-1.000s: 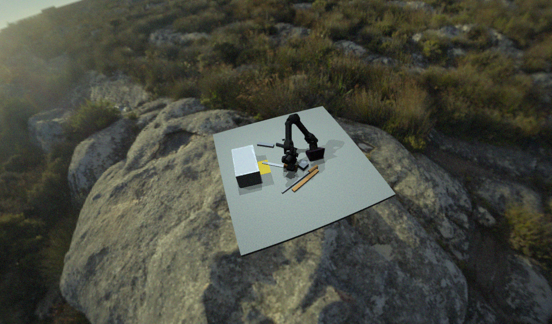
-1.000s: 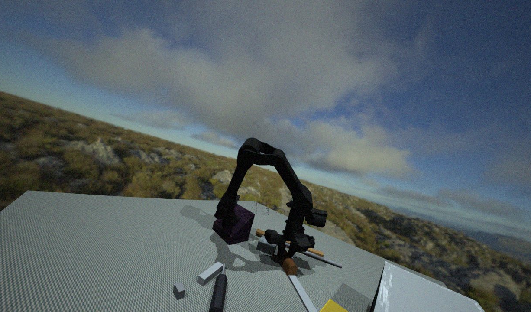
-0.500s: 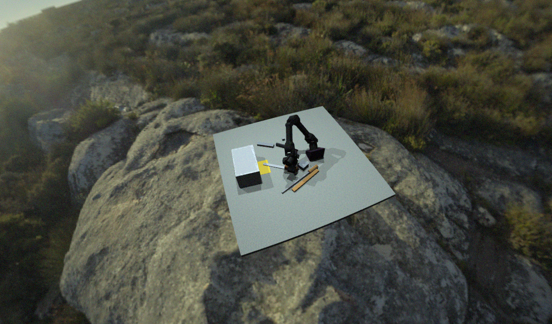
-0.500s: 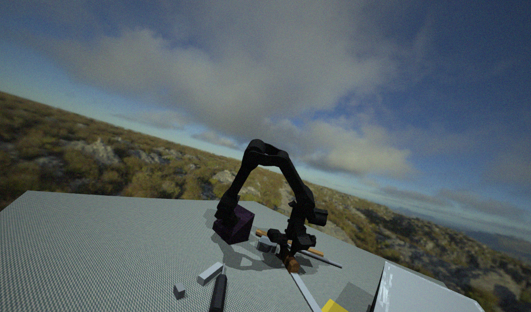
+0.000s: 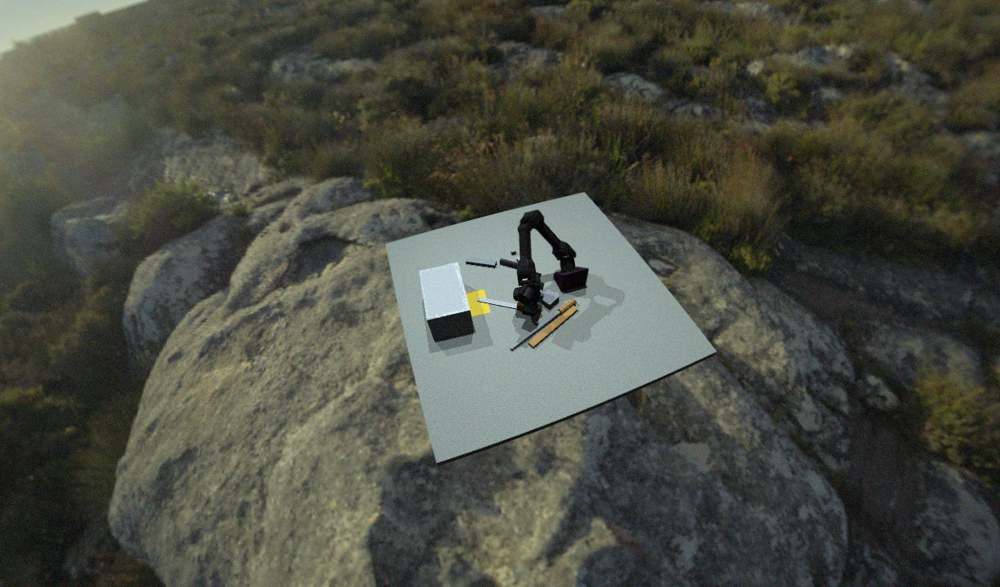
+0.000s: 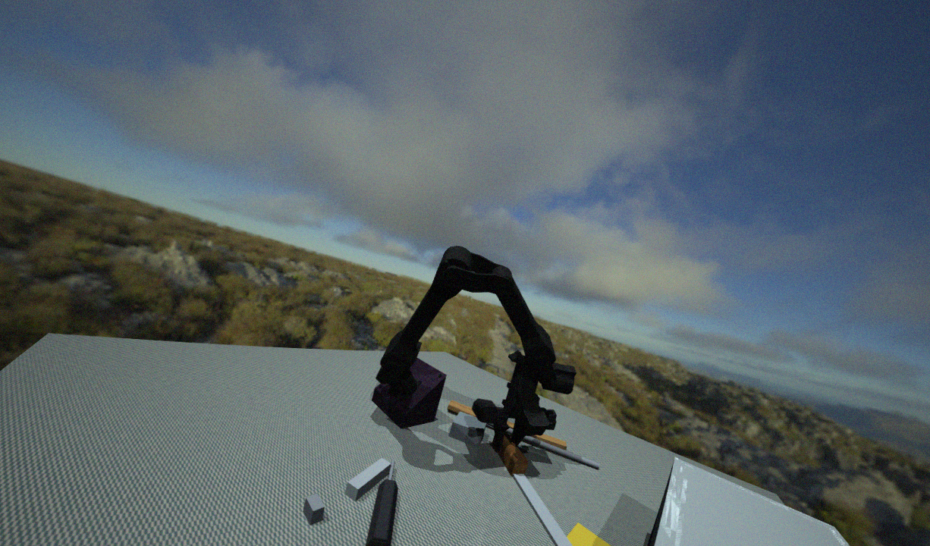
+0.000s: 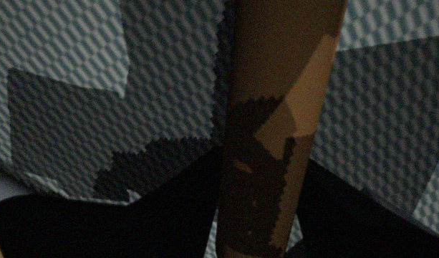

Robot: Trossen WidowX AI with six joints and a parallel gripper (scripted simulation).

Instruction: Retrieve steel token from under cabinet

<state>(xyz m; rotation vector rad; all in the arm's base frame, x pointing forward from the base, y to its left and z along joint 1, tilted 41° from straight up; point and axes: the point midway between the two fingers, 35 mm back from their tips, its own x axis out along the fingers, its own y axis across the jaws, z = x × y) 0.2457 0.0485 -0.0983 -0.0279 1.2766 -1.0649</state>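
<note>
Now: the grey block 9 cm behind my gripper tip, 2 cm to the right of it and 1 cm above it. From my gripper tip the other things lie so: grey bar: 9 cm behind, 30 cm to the right; then small grey cube: 7 cm behind, 39 cm to the right; then wooden stick: 5 cm behind, 13 cm to the left.
</note>
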